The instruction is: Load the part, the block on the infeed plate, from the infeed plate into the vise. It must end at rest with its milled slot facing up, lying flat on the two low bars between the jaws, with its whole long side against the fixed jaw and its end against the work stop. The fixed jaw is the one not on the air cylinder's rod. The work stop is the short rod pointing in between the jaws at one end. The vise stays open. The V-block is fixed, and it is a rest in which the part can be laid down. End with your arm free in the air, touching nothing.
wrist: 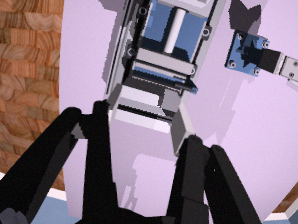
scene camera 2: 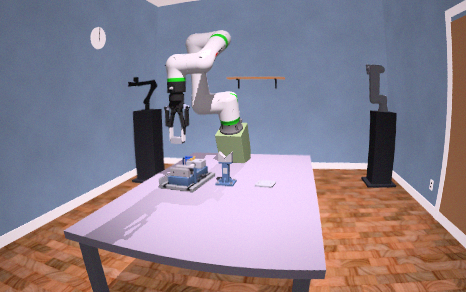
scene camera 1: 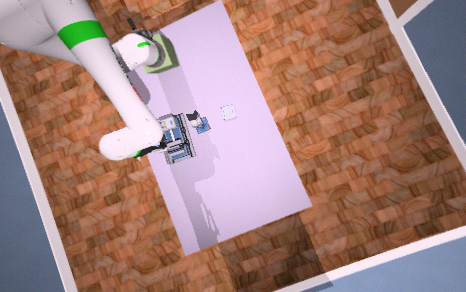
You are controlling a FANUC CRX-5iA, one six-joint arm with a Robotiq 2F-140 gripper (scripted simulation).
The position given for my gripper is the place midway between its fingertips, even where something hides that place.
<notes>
I see my gripper (wrist: 147,103) and a part (wrist: 143,104).
</notes>
